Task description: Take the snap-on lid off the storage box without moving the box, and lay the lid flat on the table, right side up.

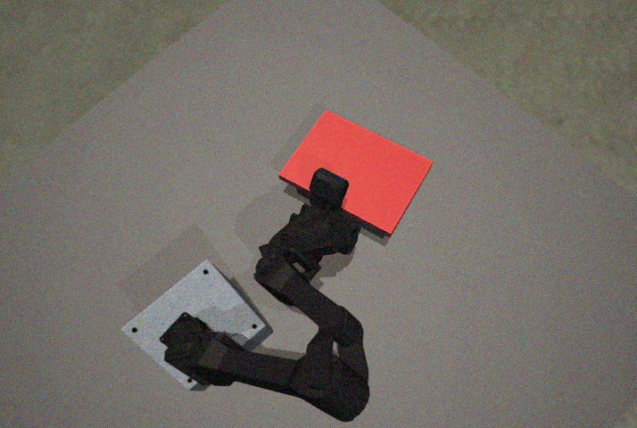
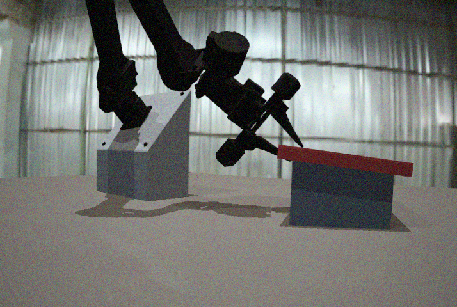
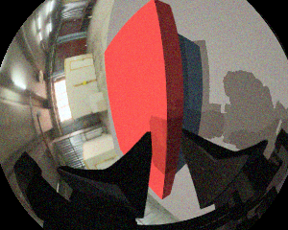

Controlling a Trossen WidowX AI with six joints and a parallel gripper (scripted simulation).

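Now: the lid 80 mm ahead of my gripper tip and 20 mm to the left of it. The rest, counted from my gripper tip: storage box: 70 mm ahead, 50 mm below, 20 mm to the left.
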